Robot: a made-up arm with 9 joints. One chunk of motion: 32 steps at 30 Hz.
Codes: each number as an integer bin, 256 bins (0 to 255) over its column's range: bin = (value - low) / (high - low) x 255, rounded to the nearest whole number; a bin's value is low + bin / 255 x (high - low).
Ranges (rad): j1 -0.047..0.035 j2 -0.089..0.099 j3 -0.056..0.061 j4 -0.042..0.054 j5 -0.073..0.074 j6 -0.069..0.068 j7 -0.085..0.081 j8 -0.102..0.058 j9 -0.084..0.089
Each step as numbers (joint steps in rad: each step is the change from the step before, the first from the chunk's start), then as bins.
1 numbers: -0.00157 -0.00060 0.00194 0.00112 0.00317 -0.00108 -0.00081 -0.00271 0.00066
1 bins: 141 120 126 115 132 126 129 158 125
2 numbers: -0.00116 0.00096 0.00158 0.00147 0.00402 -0.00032 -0.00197 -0.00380 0.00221
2 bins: 143 122 125 115 134 128 128 157 127
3 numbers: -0.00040 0.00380 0.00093 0.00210 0.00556 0.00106 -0.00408 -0.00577 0.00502
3 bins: 145 126 124 117 136 130 124 153 131
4 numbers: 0.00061 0.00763 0.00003 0.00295 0.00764 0.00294 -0.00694 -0.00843 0.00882
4 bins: 148 131 122 119 140 134 120 149 137
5 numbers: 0.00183 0.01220 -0.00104 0.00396 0.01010 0.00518 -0.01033 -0.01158 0.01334
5 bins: 152 137 120 122 144 138 115 144 143
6 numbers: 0.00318 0.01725 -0.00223 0.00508 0.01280 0.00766 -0.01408 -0.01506 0.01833
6 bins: 156 144 117 125 149 143 109 139 151
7 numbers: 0.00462 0.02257 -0.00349 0.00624 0.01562 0.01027 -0.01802 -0.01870 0.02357
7 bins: 161 151 114 128 154 148 103 133 159
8 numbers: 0.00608 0.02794 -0.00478 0.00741 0.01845 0.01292 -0.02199 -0.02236 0.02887
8 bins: 165 159 112 131 159 152 97 127 166
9 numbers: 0.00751 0.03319 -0.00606 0.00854 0.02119 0.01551 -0.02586 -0.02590 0.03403
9 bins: 170 166 109 134 163 157 91 121 174
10 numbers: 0.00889 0.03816 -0.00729 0.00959 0.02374 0.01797 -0.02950 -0.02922 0.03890
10 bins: 174 172 106 137 168 162 85 116 181
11 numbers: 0.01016 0.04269 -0.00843 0.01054 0.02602 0.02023 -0.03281 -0.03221 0.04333
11 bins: 178 179 104 140 172 166 80 111 188
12 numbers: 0.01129 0.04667 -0.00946 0.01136 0.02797 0.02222 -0.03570 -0.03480 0.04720
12 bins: 181 184 101 142 175 170 76 107 193
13 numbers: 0.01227 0.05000 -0.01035 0.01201 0.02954 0.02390 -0.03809 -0.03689 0.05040
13 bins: 184 189 99 143 178 173 72 104 198
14 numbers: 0.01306 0.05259 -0.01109 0.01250 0.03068 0.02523 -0.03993 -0.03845 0.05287
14 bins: 187 192 98 145 180 175 69 101 202
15 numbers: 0.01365 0.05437 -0.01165 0.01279 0.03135 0.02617 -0.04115 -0.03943 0.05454
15 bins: 189 194 97 146 181 177 67 100 204
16 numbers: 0.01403 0.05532 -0.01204 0.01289 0.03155 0.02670 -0.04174 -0.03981 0.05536
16 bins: 190 196 96 146 181 178 66 99 205
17 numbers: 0.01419 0.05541 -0.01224 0.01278 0.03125 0.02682 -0.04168 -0.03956 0.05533
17 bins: 190 196 95 146 181 178 67 100 205
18 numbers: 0.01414 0.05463 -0.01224 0.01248 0.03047 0.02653 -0.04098 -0.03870 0.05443
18 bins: 190 195 95 145 179 178 68 101 204
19 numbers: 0.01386 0.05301 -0.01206 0.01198 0.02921 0.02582 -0.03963 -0.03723 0.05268
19 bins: 189 193 96 143 177 176 70 103 201
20 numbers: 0.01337 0.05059 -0.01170 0.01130 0.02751 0.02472 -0.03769 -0.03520 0.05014
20 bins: 188 189 97 142 174 174 73 106 198
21 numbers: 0.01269 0.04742 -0.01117 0.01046 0.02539 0.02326 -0.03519 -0.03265 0.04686
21 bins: 186 185 98 139 171 172 77 111 193
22 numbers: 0.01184 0.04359 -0.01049 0.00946 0.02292 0.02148 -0.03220 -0.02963 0.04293
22 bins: 183 180 99 137 166 168 81 115 187
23 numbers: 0.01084 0.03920 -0.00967 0.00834 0.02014 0.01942 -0.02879 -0.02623 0.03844
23 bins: 180 174 101 134 162 165 86 121 180
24 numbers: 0.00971 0.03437 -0.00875 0.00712 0.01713 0.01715 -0.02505 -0.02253 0.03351
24 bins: 176 167 103 130 156 160 92 127 173
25 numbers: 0.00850 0.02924 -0.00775 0.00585 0.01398 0.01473 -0.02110 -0.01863 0.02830
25 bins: 173 160 105 127 151 156 98 133 166
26 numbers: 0.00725 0.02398 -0.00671 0.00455 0.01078 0.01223 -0.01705 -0.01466 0.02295
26 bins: 169 153 107 124 145 151 104 139 158
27 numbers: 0.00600 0.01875 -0.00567 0.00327 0.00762 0.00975 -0.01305 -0.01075 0.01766
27 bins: 165 146 110 120 140 147 111 145 150
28 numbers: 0.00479 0.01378 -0.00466 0.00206 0.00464 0.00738 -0.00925 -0.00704 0.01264
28 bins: 161 139 112 117 135 142 116 151 142
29 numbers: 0.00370 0.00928 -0.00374 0.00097 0.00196 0.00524 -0.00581 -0.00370 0.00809
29 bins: 158 133 114 114 130 138 122 157 136
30 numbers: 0.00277 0.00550 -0.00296 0.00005 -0.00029 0.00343 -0.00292 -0.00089 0.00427
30 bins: 155 128 116 112 126 135 126 161 130
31 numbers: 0.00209 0.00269 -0.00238 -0.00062 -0.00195 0.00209 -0.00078 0.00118 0.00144
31 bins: 153 124 117 110 123 132 129 164 126
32 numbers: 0.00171 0.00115 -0.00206 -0.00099 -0.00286 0.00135 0.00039 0.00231 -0.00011
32 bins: 151 122 118 109 122 131 131 166 124
